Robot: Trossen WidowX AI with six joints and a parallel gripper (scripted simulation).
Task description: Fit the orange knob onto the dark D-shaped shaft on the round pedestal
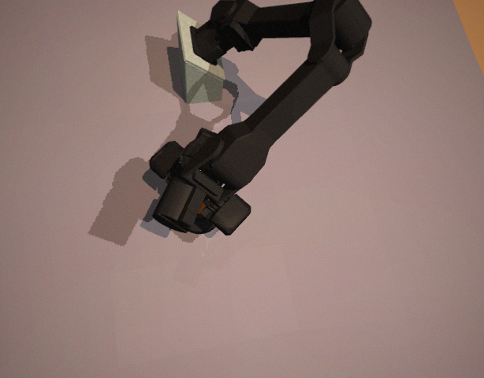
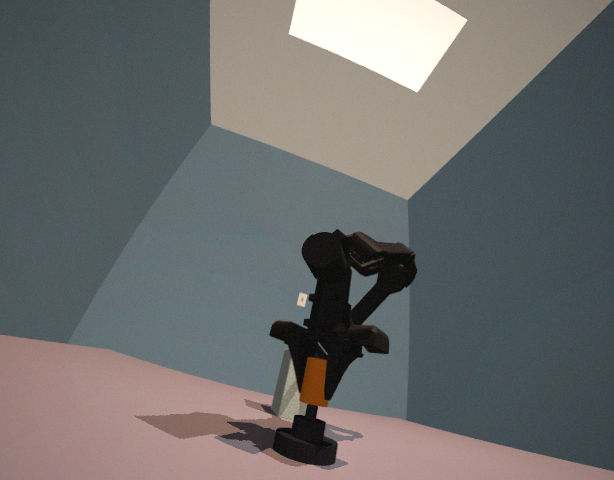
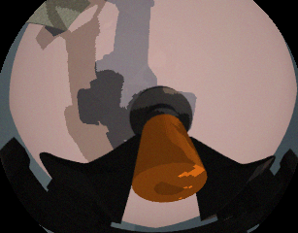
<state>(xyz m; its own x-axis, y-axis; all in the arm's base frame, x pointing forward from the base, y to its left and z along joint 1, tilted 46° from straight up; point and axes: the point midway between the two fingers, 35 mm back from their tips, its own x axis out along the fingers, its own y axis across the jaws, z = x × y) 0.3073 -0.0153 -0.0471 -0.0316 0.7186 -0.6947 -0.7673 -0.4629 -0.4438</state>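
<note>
Now: gripper tip 2 cm below the orange knob. Round my gripper tip: round pedestal: 4 cm below.
</note>
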